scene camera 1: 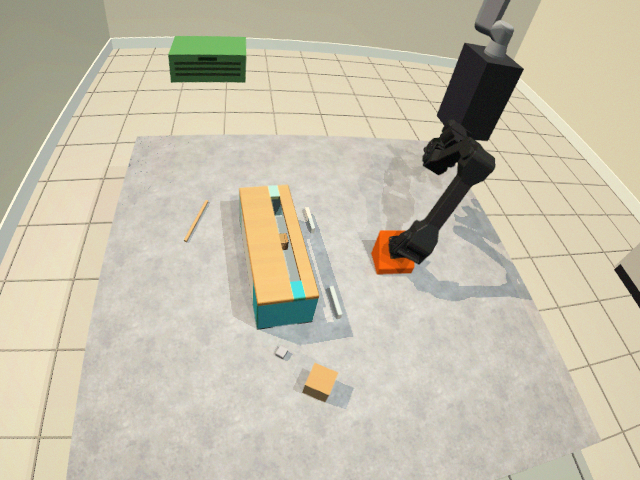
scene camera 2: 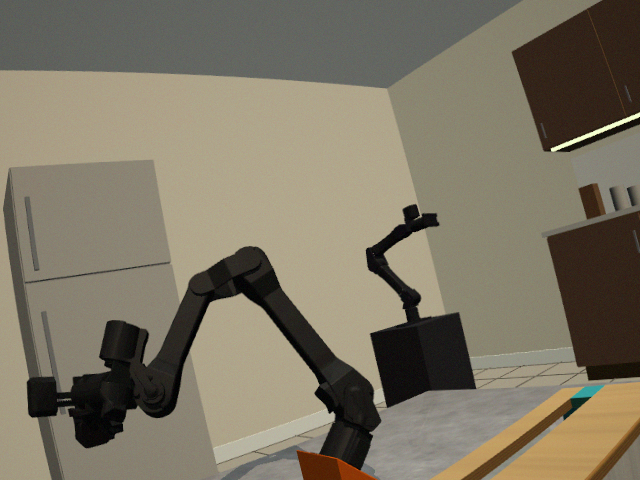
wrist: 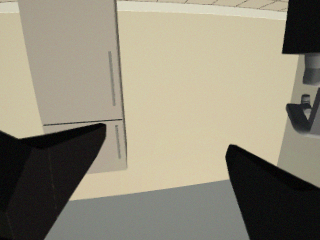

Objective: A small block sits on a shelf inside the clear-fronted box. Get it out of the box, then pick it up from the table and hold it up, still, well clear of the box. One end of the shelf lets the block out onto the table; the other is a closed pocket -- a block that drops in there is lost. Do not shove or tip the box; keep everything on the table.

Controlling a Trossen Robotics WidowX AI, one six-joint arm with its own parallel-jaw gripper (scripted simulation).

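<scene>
There's a long box (scene camera 1: pixel 283 289), and it's 0.88 m from the lens.
</scene>
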